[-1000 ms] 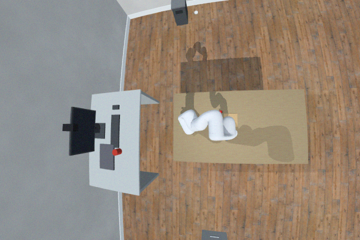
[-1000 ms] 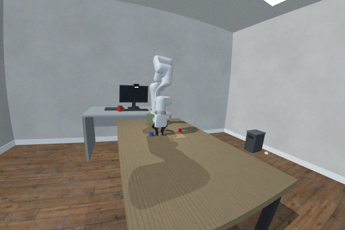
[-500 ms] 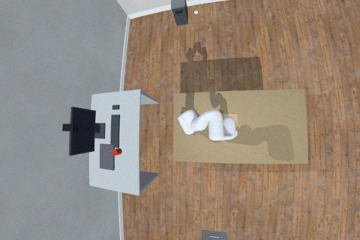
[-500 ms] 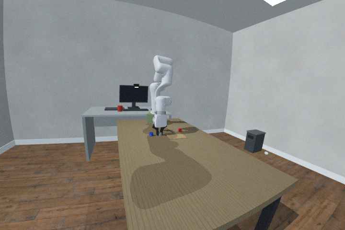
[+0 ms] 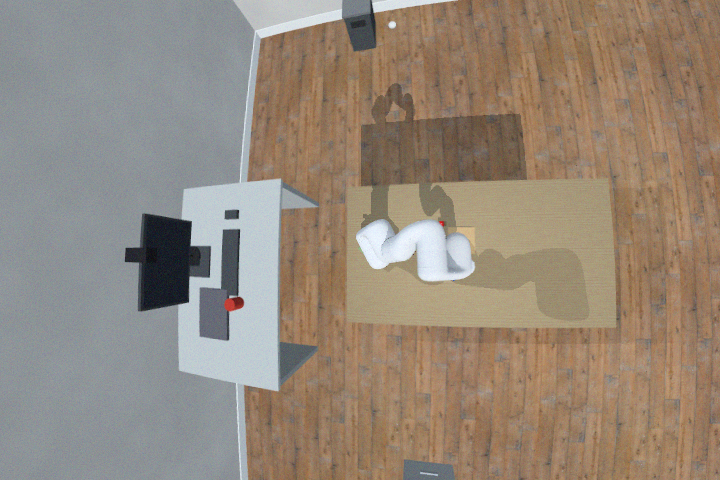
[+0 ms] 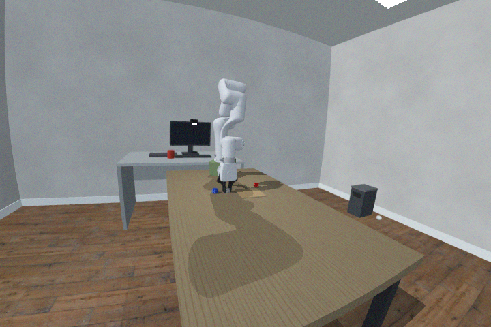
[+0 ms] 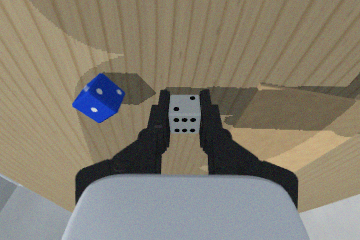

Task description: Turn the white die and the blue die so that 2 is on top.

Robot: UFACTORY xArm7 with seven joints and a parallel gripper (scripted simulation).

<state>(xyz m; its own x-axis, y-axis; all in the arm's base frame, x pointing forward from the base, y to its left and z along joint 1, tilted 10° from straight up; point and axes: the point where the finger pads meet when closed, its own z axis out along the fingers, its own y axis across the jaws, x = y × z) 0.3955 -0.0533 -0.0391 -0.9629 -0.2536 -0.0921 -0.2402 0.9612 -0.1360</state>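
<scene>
Now: hand 70 mm to the left of the blue die and 10 mm above it. The rest, counted from my hand: red die (210 mm to the left, 80 mm behind, 10 mm below); then white die (10 mm below); then tan mat (130 mm to the left, 30 mm ahead, 20 mm below).
</scene>
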